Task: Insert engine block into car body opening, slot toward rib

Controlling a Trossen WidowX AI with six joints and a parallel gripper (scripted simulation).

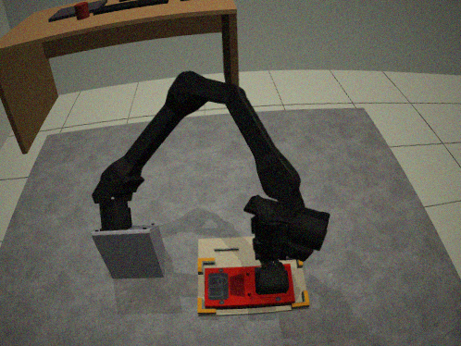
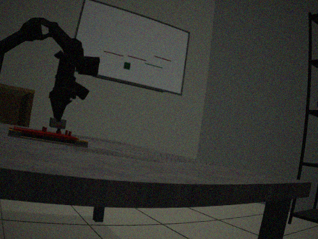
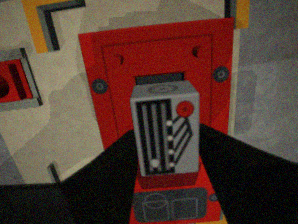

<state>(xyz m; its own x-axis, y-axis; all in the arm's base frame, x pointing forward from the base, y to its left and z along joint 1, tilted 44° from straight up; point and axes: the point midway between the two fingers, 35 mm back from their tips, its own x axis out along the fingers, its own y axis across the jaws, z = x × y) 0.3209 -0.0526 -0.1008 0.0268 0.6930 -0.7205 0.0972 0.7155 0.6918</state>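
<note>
Now: gripper tip 1 cm above the grey engine block.
</note>
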